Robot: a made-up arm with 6 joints.
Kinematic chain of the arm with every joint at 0, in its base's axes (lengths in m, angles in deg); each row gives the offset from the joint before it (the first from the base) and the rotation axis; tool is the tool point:
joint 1: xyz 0 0 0.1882 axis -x
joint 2: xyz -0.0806 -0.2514 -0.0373 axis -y
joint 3: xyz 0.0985 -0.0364 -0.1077 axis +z
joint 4: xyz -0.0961 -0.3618 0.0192 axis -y
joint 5: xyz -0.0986 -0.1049 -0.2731 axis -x
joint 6: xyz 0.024 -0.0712 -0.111 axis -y
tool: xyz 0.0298 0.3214 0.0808
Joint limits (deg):
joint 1: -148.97..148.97
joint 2: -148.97..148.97
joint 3: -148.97..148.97
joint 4: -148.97..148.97
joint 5: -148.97..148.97
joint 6: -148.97..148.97
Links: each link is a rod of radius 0.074 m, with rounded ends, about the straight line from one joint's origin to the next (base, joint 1, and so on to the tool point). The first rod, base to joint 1, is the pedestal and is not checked.
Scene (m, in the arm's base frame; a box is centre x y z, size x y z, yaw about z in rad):
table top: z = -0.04
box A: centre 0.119 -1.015 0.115 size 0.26 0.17 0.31 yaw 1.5
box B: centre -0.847 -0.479 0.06 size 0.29 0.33 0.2 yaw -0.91
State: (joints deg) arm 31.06 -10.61 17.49 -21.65 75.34 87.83
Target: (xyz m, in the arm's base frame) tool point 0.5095 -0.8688 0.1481
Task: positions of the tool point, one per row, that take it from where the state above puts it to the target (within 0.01 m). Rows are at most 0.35 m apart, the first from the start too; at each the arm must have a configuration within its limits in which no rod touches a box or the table.
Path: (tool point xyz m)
1: -0.1224 -1.0668 0.3405
2: 0.1189 -1.0150 0.5305
3: 0.3281 -0.9881 0.3142
4: 0.5094 -0.8689 0.1481

